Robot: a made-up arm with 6 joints. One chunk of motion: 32 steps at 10 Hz.
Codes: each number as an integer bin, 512 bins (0 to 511) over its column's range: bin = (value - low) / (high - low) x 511, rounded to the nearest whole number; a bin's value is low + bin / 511 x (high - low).
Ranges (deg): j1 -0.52..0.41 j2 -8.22..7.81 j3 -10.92..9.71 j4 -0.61..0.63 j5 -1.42..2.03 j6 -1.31..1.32
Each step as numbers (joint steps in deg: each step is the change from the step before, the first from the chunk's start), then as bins.
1 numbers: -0.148 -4.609 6.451 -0.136 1.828 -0.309
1 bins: 204 115 430 195 481 194
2 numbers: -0.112 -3.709 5.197 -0.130 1.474 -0.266
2 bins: 224 144 399 198 429 203
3 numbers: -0.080 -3.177 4.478 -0.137 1.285 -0.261
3 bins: 242 161 381 195 401 204
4 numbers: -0.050 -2.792 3.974 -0.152 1.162 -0.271
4 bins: 258 173 369 189 382 202
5 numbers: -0.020 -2.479 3.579 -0.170 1.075 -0.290
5 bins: 275 183 359 181 370 198
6 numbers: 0.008 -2.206 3.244 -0.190 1.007 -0.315
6 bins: 290 192 351 173 359 193
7 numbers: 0.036 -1.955 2.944 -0.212 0.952 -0.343
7 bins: 306 200 343 164 351 188
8 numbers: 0.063 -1.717 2.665 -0.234 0.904 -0.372
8 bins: 320 207 336 155 344 182
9 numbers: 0.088 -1.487 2.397 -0.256 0.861 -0.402
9 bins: 334 215 330 146 338 176
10 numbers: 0.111 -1.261 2.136 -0.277 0.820 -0.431
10 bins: 347 222 323 137 332 171
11 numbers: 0.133 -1.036 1.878 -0.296 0.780 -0.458
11 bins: 359 229 317 129 326 166
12 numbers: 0.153 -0.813 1.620 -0.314 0.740 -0.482
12 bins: 370 236 311 122 320 161
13 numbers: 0.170 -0.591 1.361 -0.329 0.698 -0.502
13 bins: 379 243 304 116 314 157
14 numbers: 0.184 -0.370 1.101 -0.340 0.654 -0.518
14 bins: 387 250 298 111 307 154
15 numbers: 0.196 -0.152 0.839 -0.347 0.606 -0.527
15 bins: 393 257 291 108 300 152
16 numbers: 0.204 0.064 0.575 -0.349 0.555 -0.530
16 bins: 398 264 285 108 293 152
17 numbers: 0.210 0.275 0.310 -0.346 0.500 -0.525
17 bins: 401 271 278 109 284 153
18 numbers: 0.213 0.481 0.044 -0.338 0.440 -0.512
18 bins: 403 277 272 112 275 155
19 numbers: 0.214 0.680 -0.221 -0.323 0.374 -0.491
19 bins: 403 284 265 118 266 159
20 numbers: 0.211 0.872 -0.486 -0.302 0.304 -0.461
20 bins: 402 290 258 127 255 165
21 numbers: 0.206 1.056 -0.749 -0.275 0.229 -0.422
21 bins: 399 296 252 138 244 173
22 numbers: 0.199 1.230 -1.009 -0.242 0.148 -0.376
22 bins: 395 301 245 152 232 181
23 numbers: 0.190 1.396 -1.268 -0.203 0.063 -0.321
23 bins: 390 307 239 168 220 192
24 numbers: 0.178 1.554 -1.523 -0.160 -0.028 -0.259
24 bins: 384 312 233 185 206 204
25 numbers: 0.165 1.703 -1.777 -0.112 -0.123 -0.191
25 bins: 376 316 226 205 192 217
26 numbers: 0.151 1.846 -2.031 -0.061 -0.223 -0.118
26 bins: 369 321 220 226 177 232
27 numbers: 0.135 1.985 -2.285 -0.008 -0.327 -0.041
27 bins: 360 325 214 248 162 247
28 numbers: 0.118 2.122 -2.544 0.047 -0.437 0.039
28 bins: 351 330 207 271 146 262
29 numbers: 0.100 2.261 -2.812 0.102 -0.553 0.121
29 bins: 341 334 201 293 128 278
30 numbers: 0.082 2.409 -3.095 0.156 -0.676 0.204
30 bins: 331 339 194 316 110 294
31 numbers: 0.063 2.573 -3.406 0.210 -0.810 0.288
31 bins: 320 344 186 338 90 310
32 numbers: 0.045 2.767 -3.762 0.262 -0.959 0.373
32 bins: 310 350 177 359 68 327
